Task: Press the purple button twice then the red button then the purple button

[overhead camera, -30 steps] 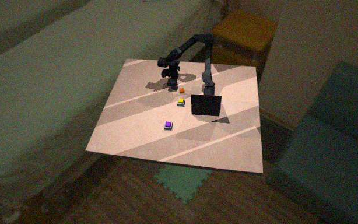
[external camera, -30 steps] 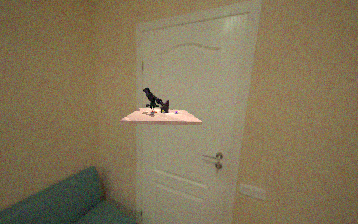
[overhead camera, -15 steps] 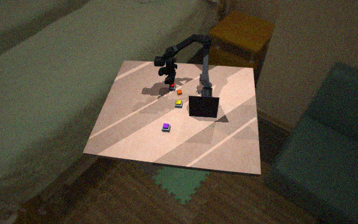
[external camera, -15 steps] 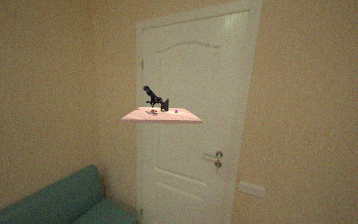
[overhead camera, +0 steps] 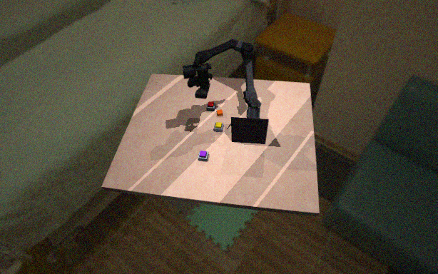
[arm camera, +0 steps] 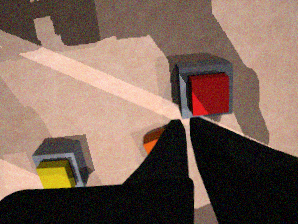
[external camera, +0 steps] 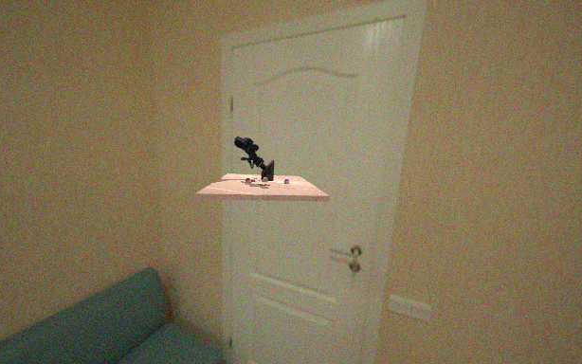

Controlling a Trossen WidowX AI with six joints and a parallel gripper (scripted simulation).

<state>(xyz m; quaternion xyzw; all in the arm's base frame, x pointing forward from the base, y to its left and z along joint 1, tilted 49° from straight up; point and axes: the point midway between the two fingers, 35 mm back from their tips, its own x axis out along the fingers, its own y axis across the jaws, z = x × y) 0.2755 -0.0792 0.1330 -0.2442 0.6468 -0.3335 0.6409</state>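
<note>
Right now the purple button is 10 mm behind my gripper tip, 330 mm to the left of it and 100 mm below it. The rest, counted from my gripper tip: red button (20 mm behind, 30 mm to the right, 100 mm below); yellow button (80 mm behind, 130 mm to the left, 100 mm below); orange block (80 mm behind, 20 mm to the left, 120 mm below).
</note>
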